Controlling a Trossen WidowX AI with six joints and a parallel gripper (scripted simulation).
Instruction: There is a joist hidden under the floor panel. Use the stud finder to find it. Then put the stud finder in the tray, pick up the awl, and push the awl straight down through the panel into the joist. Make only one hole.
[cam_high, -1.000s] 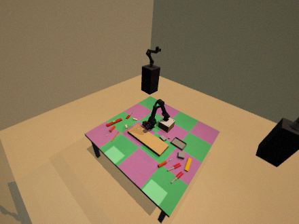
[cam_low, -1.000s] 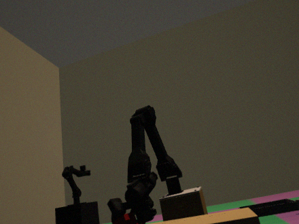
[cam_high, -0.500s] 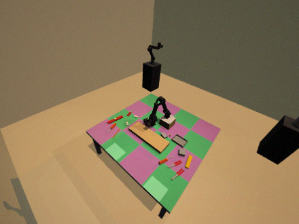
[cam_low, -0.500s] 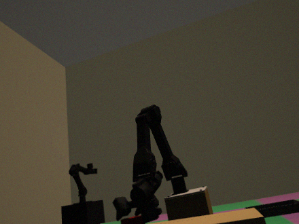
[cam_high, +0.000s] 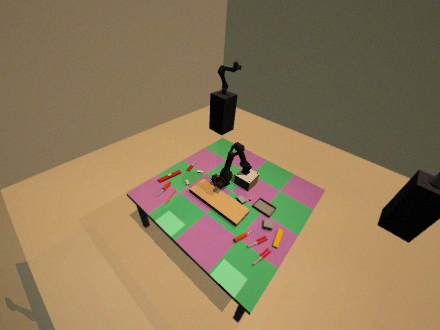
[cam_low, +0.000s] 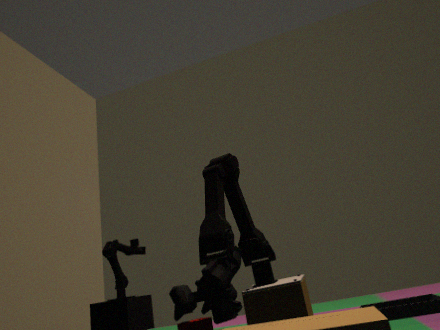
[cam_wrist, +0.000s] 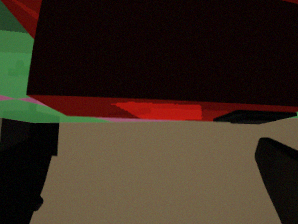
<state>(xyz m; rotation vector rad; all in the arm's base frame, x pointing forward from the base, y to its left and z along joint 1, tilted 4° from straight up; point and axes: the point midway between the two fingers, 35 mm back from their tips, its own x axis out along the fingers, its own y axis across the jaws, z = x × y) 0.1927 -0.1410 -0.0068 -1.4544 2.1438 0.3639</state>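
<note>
Right now my gripper tip is 2 cm short of the stud finder, 2 cm above it and 1 cm to the right of it. Also, from my gripper tip: orange pencil: 44 cm ahead, 14 cm to the right, 6 cm below; awl: 6 cm to the right, 6 cm below, 3 cm ahead; grey tray: 49 cm to the left, 5 cm below, 4 cm behind.
</note>
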